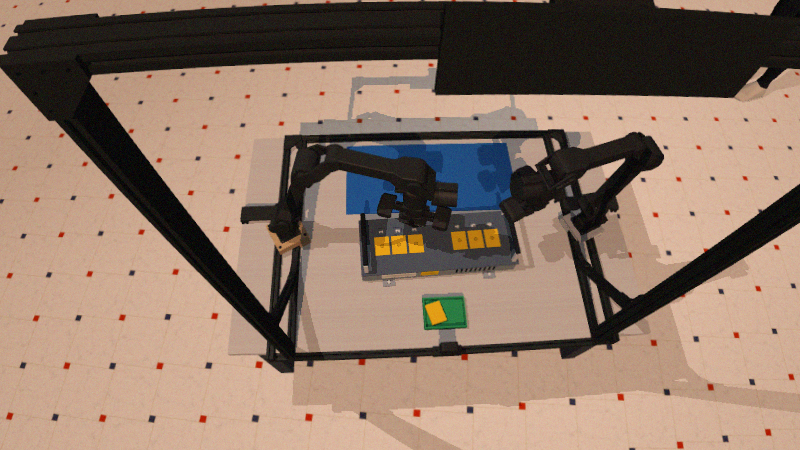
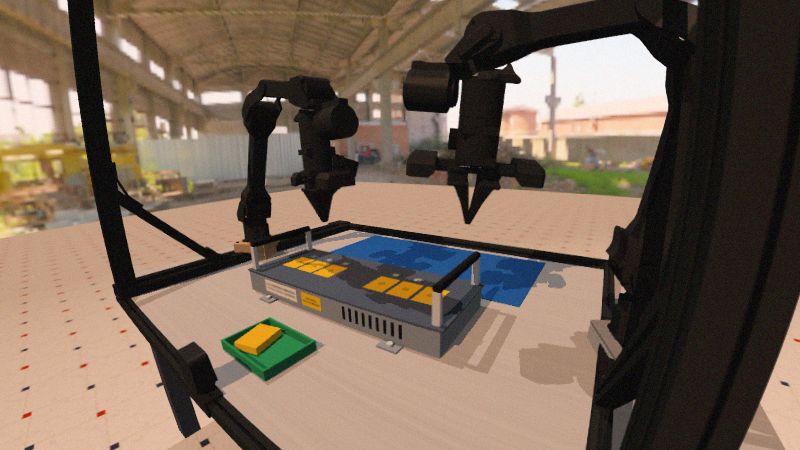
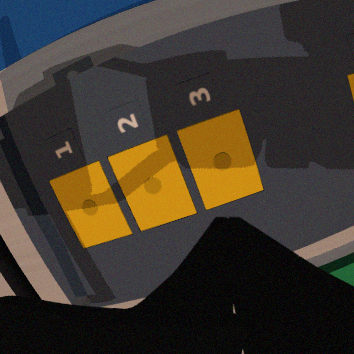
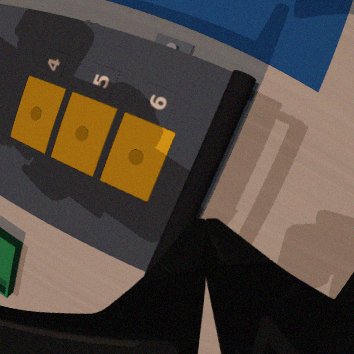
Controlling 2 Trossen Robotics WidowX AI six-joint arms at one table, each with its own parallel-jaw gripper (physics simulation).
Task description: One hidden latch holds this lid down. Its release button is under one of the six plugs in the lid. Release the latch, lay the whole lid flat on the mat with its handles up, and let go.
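Places are measured from the left arm's base along level axes (x right, y ahead, z up), in millimetres.
Pixels of known places: left gripper, fingertip midpoint: point(image 1: 413, 225) point(image 2: 324, 221) point(image 3: 225, 229); right gripper, fingertip midpoint: point(image 2: 467, 223) point(image 4: 203, 229); left arm's base, origin of the base link: point(image 1: 286, 230) point(image 2: 257, 239); right arm's base, origin of the base link: point(image 1: 583, 223).
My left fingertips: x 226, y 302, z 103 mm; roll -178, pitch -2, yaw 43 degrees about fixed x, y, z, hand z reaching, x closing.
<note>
Ahead of a thing's pixels: the offset from my left fingertips to its middle. "*": to the spot under its first point. Level surfaces: height alone.
The dark grey lid @[* dx +76, dy +47, dz -101 mm] point(image 1: 439, 254) point(image 2: 358, 278) point(image 3: 300, 200) lies level on its housing, with a black handle at its left end @[* dx -49, dy -130, dz -40 mm] point(image 1: 364, 240) and a black handle @[* dx +160, dy +247, dz -40 mm] point(image 1: 515, 235) point(image 2: 457, 271) point(image 4: 215, 150) at its right end. Yellow plugs 1 @[dx -34, dy -83, dz -107 mm] point(image 3: 95, 225), 2 point(image 3: 150, 200) and 3 @[dx +10, dy +7, dz -107 mm] point(image 3: 220, 175), and plugs 4 @[dx +68, dy +123, dz -107 mm] point(image 4: 37, 125), 5 point(image 4: 82, 150) and 6 @[dx +113, dy +213, dz -107 mm] point(image 4: 132, 170) sit flat in it. The blue mat @[dz -148 mm] point(image 1: 369, 190) point(image 2: 358, 249) lies behind. My left gripper point(image 2: 324, 219) point(image 3: 225, 229) is shut, empty, above the lid near plug 3. My right gripper point(image 2: 468, 221) point(image 4: 203, 229) is shut, empty, above the right handle.
A green tray @[dx +221, dy -29, dz -141 mm] point(image 1: 455, 321) point(image 2: 285, 352) with a loose yellow block @[dx +209, dy -51, dz -139 mm] point(image 1: 435, 312) point(image 2: 257, 339) in it stands on the table in front of the housing. A black frame surrounds the table. Small metal tabs with bolts point(image 1: 388, 282) point(image 2: 389, 346) show at the housing's foot.
</note>
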